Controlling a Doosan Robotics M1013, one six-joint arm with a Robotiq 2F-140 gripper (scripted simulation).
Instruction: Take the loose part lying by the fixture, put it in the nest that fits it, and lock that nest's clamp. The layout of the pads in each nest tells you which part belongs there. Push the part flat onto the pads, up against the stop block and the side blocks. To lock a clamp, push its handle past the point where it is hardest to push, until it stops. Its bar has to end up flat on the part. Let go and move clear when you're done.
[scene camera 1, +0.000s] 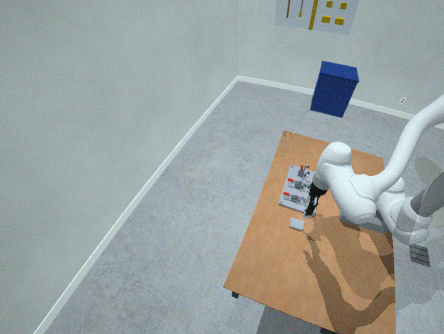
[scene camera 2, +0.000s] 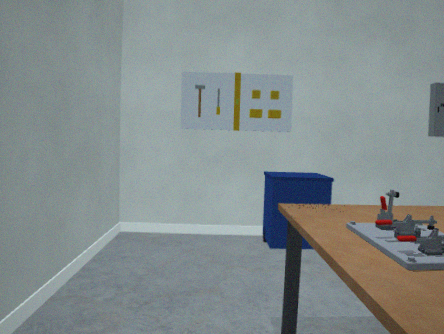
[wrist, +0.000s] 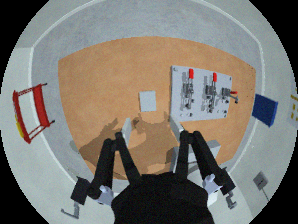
In view: my gripper (wrist: 150, 121) and a grey fixture plate (scene camera 1: 288, 187).
The grey fixture plate shows as well in the wrist view (wrist: 202, 77).
